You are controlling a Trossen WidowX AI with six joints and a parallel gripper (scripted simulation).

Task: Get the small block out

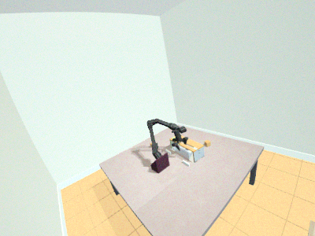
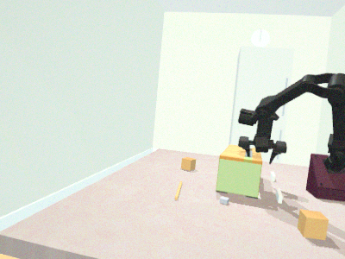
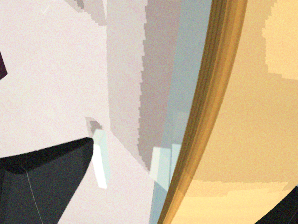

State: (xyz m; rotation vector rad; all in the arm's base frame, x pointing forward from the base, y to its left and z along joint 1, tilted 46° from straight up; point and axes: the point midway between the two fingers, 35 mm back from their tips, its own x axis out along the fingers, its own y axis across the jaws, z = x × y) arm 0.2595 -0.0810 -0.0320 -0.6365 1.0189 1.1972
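The box lies 40 mm ahead of my gripper tip, 20 mm to the left of it and 20 mm below it. From my gripper tip the other things lie so: thin orange strip: 330 mm ahead, 210 mm to the left, 80 mm below.
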